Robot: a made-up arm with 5 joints.
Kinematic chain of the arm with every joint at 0, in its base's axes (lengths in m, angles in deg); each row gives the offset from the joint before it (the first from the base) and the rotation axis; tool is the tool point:
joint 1: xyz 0 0 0.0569 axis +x
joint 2: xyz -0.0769 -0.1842 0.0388 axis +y
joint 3: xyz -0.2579 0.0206 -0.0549 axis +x
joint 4: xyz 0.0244 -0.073 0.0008 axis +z
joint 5: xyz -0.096 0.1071 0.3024 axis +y
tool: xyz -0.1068 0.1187 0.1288
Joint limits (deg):
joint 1: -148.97..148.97
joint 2: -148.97..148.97
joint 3: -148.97..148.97
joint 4: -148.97..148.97
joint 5: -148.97..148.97
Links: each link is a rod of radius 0.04 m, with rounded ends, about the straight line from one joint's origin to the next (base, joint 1, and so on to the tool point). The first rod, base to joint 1, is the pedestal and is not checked.
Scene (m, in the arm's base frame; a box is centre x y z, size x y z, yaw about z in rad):
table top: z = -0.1
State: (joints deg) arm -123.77 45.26 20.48 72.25 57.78
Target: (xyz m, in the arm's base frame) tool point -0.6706 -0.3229 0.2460
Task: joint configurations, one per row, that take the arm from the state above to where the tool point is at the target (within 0.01 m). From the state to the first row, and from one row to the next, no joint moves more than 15 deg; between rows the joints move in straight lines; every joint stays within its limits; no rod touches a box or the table.
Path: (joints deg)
1: -112.74 31.36 19.65 71.77 55.30
2: -101.71 17.45 18.82 71.29 52.82
3: -90.68 3.55 17.99 70.82 50.34
4: -79.65 -10.36 17.15 70.34 47.86
5: -68.62 -24.26 16.32 69.86 45.38
6: -57.59 -38.17 15.49 69.38 42.90
7: -46.56 -52.07 14.66 68.90 40.42

